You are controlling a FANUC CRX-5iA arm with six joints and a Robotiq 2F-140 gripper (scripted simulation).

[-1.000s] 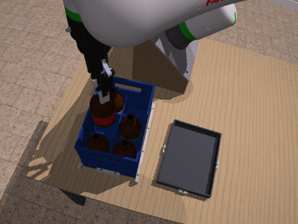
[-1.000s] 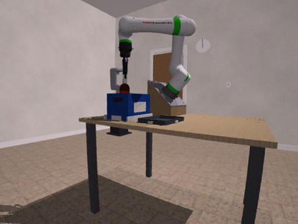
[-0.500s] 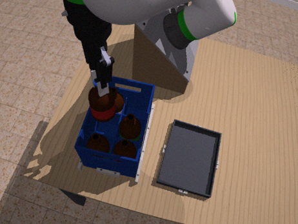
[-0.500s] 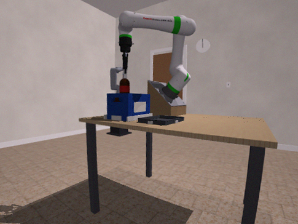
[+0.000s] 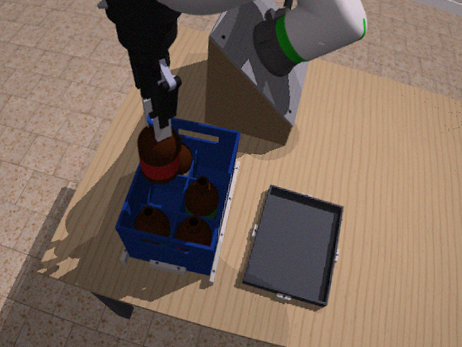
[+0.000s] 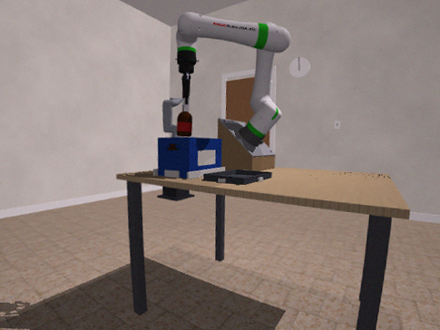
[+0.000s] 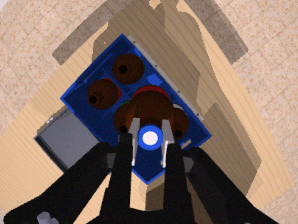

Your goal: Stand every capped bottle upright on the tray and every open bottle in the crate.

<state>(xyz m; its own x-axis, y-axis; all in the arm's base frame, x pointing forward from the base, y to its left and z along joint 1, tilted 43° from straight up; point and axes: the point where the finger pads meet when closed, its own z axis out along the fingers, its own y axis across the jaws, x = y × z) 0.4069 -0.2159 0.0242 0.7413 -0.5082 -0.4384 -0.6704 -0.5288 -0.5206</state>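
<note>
Now: the capped bottle 7 cm below my hand. Round my hand: dark grey tray: 1 cm ahead, 31 cm to the left, 33 cm below; blue crate: 4 cm to the left, 25 cm below.
</note>
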